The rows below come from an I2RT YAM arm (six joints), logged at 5 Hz.
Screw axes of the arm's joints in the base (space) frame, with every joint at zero. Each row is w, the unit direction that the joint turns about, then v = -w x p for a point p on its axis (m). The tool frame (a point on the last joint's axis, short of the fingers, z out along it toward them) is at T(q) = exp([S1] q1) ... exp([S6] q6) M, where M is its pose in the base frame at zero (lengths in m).
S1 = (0, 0, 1, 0, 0, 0)
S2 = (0, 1, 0, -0.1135, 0, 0.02)
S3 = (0, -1, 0, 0.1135, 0, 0.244)
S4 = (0, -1, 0, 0.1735, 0, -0.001)
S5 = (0, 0, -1, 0, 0.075, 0)
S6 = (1, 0, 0, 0, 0.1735, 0)
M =
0 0 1 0.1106
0 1 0 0
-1 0 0 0.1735
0 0 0 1
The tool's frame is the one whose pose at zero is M.
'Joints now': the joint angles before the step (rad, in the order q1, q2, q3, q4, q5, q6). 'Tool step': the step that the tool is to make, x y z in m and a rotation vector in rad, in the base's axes. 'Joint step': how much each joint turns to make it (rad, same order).
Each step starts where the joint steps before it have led.
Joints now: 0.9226, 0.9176, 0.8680, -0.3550, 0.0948, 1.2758
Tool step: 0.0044, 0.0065, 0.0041, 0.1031, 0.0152, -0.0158
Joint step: -0.0001, 0.0195, -0.0036, 0.0895, -0.0124, 0.0753
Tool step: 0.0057, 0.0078, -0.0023, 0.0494, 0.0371, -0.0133
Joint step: -0.0004, 0.0364, -0.0001, 0.0487, -0.0072, 0.0606
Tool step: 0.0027, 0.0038, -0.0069, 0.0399, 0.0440, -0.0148
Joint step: -0.0002, 0.0162, -0.0211, 0.0381, -0.0051, 0.0609
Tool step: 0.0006, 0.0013, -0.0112, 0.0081, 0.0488, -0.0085
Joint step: 0.0004, 0.0073, -0.0307, 0.0120, -0.0061, 0.0443
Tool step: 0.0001, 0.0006, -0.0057, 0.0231, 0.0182, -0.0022
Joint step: 0.0001, 0.0002, -0.0249, 0.0308, -0.0076, 0.0276
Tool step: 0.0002, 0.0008, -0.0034, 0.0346, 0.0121, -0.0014
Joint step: 0.0001, -0.0002, -0.0212, 0.0398, -0.0087, 0.0294
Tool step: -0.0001, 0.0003, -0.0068, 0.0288, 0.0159, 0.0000
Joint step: -0.0004, -0.0009, -0.0323, 0.0436, -0.0098, 0.0284
